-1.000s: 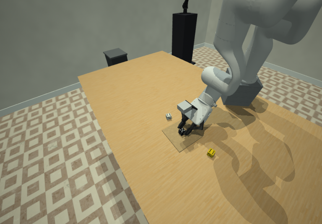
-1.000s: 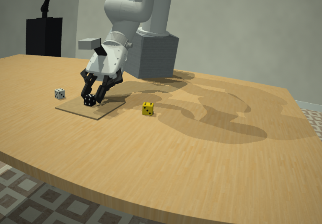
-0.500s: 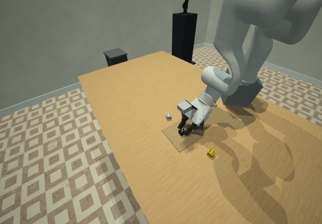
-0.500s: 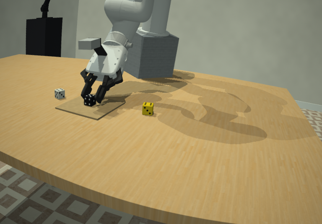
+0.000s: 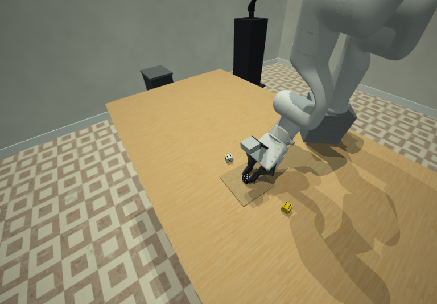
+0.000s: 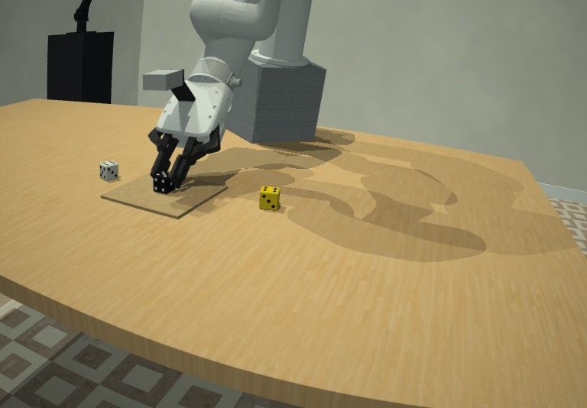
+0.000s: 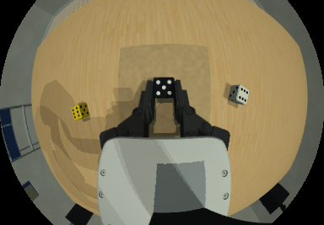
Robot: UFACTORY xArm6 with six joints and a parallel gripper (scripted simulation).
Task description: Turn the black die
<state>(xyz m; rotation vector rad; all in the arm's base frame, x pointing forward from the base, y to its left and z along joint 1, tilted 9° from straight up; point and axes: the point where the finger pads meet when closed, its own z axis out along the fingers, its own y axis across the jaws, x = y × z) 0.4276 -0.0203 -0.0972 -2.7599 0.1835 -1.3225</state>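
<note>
Now: the black die 20 mm ahead of my hand and 20 mm below it. The rest, counted from my hand: yellow die (10 mm behind, 150 mm to the left, 20 mm below); then tan mat (20 mm ahead, 30 mm below); then white die (120 mm to the right, 20 mm below).
</note>
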